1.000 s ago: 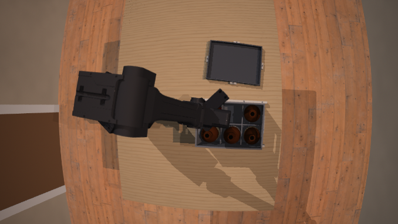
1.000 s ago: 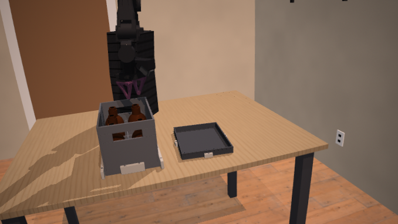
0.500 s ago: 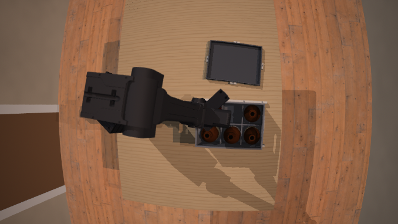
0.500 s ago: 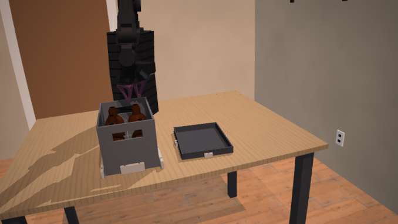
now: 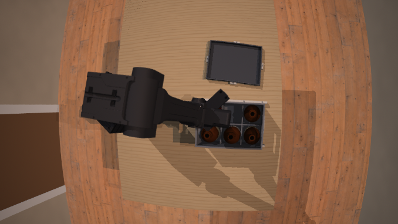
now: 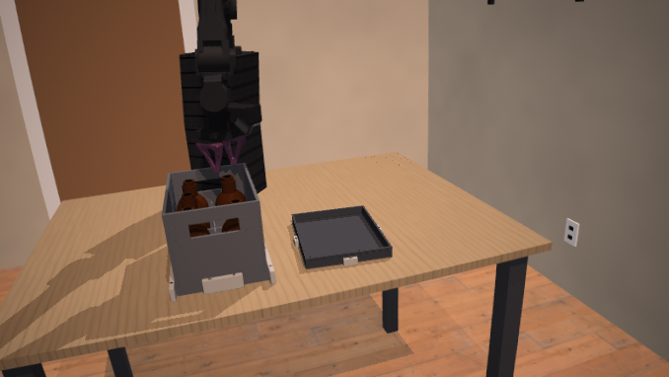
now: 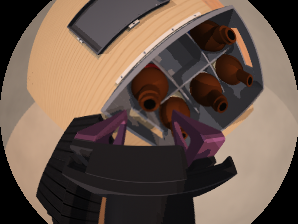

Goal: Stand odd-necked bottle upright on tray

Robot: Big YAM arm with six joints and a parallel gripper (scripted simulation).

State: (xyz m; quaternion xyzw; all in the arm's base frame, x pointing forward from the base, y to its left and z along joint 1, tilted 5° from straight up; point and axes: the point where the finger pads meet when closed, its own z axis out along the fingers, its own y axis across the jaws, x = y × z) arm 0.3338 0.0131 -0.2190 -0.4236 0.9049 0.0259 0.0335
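Right now my hand is 11 cm above the grey crate, 9 cm short of it and 3 cm to the left of it. From my hand the other things lie so: dark tray (24 cm to the left, 18 cm below, 7 cm ahead).
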